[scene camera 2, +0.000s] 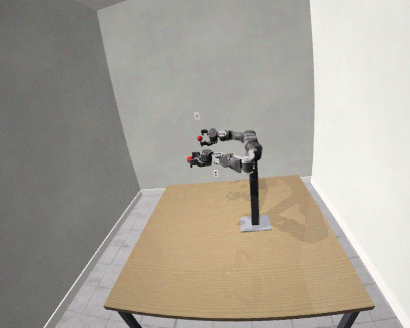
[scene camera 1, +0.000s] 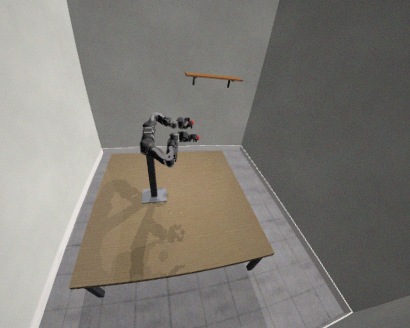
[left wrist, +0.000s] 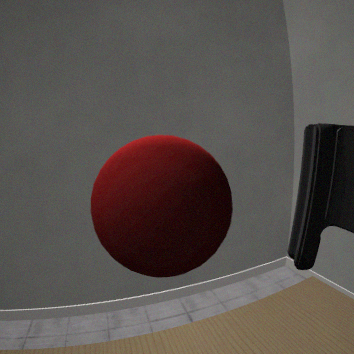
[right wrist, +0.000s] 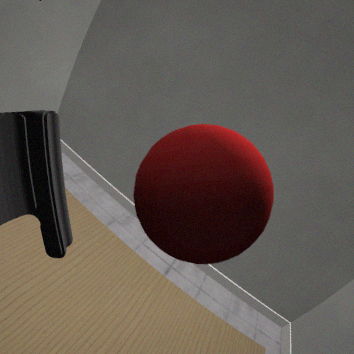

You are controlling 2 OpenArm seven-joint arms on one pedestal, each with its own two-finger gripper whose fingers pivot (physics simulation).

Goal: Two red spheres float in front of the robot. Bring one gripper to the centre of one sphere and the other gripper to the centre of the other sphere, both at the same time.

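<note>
One red sphere (scene camera 1: 192, 122) (scene camera 2: 189, 159) floats at the tips of my left gripper (scene camera 1: 190, 123) (scene camera 2: 193, 159), which is open and empty. In the left wrist view this sphere (left wrist: 161, 205) is large, slightly left of and below the middle; one dark finger shows at the right edge. The other red sphere (scene camera 1: 198, 137) (scene camera 2: 199, 138) floats at the tips of my right gripper (scene camera 1: 195, 138) (scene camera 2: 202, 138), also open and empty. In the right wrist view that sphere (right wrist: 203, 194) is large, slightly right of and below the middle; one dark finger shows at the left. Exact depth is hard to tell.
The arms reach out from a dark pedestal (scene camera 1: 152, 175) (scene camera 2: 254, 200) above a wooden table (scene camera 1: 210, 215) (scene camera 2: 190, 260). The two grippers are apart from each other. An orange shelf board (scene camera 1: 214, 77) is on the wall.
</note>
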